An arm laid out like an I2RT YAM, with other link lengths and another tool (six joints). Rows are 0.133 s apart.
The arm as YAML. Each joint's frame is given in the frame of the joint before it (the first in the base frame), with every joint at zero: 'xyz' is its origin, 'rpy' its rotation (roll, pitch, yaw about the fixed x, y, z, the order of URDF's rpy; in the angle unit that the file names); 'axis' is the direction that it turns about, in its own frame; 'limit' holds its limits. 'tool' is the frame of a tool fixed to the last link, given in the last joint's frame.
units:
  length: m
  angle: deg
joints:
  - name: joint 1
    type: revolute
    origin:
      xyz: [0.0, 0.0, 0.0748]
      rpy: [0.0, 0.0, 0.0]
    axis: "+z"
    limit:
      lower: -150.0
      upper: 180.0
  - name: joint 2
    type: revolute
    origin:
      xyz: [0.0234, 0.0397, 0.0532]
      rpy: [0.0, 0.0, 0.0]
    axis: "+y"
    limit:
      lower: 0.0
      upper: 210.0
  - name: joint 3
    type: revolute
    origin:
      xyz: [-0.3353, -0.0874, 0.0]
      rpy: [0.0, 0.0, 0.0]
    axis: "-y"
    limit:
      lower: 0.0
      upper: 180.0
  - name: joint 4
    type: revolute
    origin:
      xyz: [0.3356, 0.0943, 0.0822]
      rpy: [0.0, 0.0, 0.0]
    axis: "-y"
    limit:
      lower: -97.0
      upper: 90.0
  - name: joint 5
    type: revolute
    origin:
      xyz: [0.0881, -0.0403, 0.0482]
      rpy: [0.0, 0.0, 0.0]
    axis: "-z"
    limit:
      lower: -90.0
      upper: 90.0
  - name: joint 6
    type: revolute
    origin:
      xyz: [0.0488, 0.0, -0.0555]
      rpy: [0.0, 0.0, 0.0]
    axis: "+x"
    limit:
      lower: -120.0
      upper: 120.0
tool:
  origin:
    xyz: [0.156, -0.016, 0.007]
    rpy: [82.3, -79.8, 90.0]
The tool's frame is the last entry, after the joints.
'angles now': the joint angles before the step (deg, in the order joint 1, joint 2, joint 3, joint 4, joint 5, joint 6). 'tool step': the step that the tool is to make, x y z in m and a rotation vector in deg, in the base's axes. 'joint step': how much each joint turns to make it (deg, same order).
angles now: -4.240, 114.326, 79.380, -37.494, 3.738, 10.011
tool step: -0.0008, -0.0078, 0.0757, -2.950, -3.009, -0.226
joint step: 0.169, -5.888, 3.846, -6.471, 2.702, -0.525
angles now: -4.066, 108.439, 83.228, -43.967, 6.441, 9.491
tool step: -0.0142, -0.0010, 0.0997, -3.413, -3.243, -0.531
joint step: 1.090, -6.425, 7.050, -10.066, 3.583, 0.271
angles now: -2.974, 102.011, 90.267, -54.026, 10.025, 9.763
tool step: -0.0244, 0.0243, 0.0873, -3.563, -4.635, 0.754
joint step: 4.265, -6.289, 5.116, -7.063, 4.689, 1.624
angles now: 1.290, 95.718, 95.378, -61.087, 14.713, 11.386
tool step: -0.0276, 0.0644, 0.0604, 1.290, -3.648, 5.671
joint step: 7.549, -4.550, 4.397, -5.754, 0.110, 2.177
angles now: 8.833, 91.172, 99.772, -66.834, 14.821, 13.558
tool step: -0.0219, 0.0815, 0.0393, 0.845, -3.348, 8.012
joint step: 10.462, -1.613, 4.002, -2.732, 1.335, 2.128
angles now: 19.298, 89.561, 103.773, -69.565, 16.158, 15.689
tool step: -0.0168, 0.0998, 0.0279, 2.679, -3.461, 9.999
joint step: 11.533, 1.575, 4.920, 0.396, 0.139, 1.873
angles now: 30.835, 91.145, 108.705, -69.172, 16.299, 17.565
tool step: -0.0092, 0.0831, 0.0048, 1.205, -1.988, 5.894
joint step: 9.022, 4.378, 4.332, 1.641, 2.105, 2.428
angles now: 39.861, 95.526, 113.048, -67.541, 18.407, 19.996
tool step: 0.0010, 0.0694, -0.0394, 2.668, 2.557, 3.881
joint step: 4.485, 4.853, -0.699, 4.574, -2.467, 2.945
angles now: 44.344, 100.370, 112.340, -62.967, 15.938, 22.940
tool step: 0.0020, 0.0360, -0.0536, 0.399, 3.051, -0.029
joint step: 2.159, 3.407, -3.800, 4.445, -0.608, 3.354
